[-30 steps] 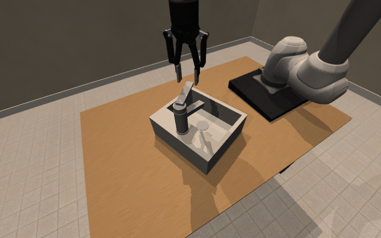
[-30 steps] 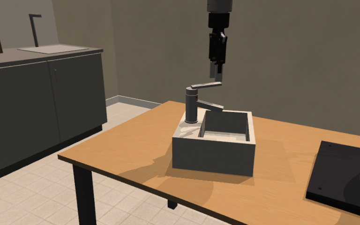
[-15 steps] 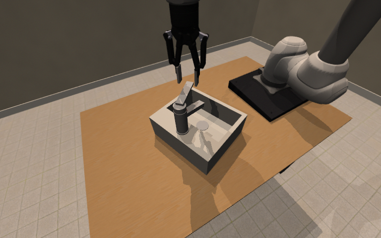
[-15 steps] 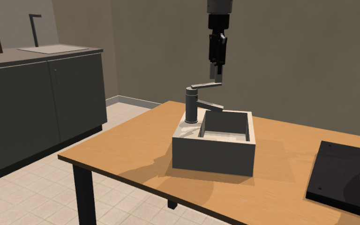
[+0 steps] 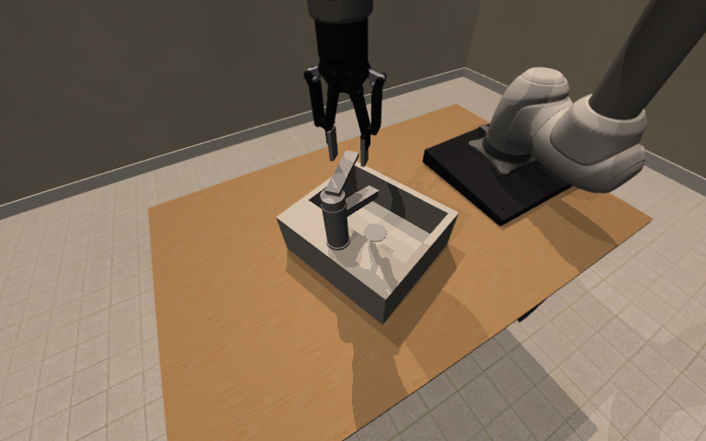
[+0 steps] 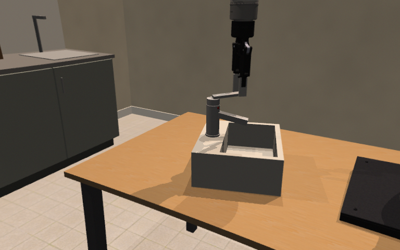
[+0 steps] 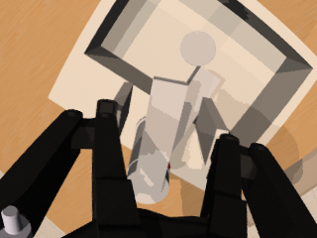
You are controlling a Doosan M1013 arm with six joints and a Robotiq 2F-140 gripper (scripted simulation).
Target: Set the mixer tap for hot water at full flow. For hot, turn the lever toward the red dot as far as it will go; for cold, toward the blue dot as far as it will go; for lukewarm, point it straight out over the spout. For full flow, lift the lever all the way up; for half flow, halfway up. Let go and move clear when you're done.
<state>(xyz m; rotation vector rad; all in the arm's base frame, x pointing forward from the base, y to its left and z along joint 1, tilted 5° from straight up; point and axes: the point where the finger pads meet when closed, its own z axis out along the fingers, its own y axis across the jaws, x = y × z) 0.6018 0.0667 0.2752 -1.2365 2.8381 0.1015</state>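
My gripper is now 30 mm short of the flat lever, 30 mm to the right of it and 30 mm above it. From my hand the other things lie so: grey mixer tap (50 mm ahead, 50 mm to the left, 80 mm below); square sink basin (40 mm behind, 20 mm to the left, 270 mm below).
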